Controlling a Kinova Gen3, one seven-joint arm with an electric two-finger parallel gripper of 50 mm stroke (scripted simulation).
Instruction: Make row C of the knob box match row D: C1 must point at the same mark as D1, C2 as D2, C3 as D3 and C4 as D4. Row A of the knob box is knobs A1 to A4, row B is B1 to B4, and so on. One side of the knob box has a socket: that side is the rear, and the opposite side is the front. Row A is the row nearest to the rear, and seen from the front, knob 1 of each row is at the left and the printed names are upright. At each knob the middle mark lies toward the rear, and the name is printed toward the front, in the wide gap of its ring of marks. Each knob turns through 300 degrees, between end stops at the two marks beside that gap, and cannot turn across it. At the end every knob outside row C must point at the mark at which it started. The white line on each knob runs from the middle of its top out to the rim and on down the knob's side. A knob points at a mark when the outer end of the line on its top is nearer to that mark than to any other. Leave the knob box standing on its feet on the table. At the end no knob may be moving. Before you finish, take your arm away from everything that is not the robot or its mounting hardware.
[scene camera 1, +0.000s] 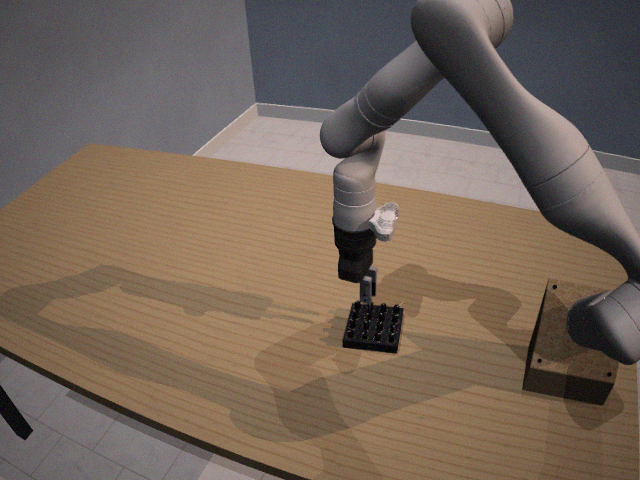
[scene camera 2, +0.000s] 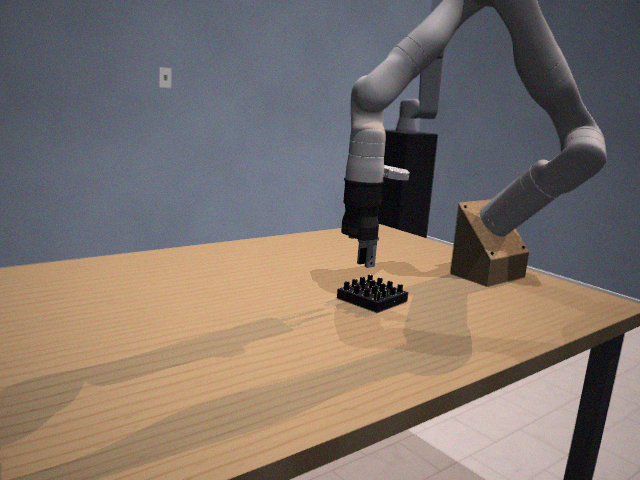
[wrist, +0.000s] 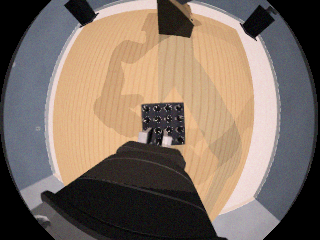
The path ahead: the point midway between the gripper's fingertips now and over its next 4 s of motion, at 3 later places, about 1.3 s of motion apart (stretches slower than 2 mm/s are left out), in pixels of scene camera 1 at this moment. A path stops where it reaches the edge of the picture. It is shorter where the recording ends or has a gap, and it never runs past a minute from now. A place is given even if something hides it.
My gripper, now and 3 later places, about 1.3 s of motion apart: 368, 298; 368, 310; 369, 314; 370, 298
